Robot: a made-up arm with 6 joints.
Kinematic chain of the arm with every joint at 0, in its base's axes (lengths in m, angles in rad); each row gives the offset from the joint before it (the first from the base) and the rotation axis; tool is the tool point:
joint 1: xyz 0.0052 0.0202 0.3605 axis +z
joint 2: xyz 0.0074 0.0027 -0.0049 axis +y
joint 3: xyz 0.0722 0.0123 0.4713 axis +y
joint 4: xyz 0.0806 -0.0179 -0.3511 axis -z
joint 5: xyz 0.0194 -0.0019 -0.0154 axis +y
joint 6: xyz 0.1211 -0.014 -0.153 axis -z
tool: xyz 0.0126 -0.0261 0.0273
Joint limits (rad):
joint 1: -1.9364..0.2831
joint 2: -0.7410..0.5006
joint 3: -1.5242..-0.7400
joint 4: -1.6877..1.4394
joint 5: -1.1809..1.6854
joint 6: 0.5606..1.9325
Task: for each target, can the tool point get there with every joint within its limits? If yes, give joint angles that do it. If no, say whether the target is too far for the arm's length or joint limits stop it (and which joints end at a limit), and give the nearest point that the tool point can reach.
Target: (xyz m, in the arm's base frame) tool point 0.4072 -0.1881 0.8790
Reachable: yes | joints -0.4632 -0.2243 -0.8960 -0.1227 -0.6426 1.7082
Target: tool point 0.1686 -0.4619 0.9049
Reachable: yes | joints -1.4178 -0.1494 -1.1358 -0.8289 -0.3408 1.4002
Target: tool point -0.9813 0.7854 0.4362
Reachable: no: too far | nearest point -0.1886 0.0388 0.7844 | short by 1.143 m
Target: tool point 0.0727 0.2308 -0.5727
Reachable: no: joint limits stop it (at a limit: joint 1, joint 2, joint 3, joint 6) | nearest point 0.4037 0.1601 0.2352 | short by 0.876 m
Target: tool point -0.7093 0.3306 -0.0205
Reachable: no: joint limits stop it (at a limit: joint 1, joint 2, joint 3, joint 4, joint 6) | nearest point -0.3313 -0.3412 0.3266 | short by 0.845 m
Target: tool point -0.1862 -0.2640 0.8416
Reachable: yes | joints -1.6431 -0.3722 -0.8448 0.9510 -0.9229 1.2552
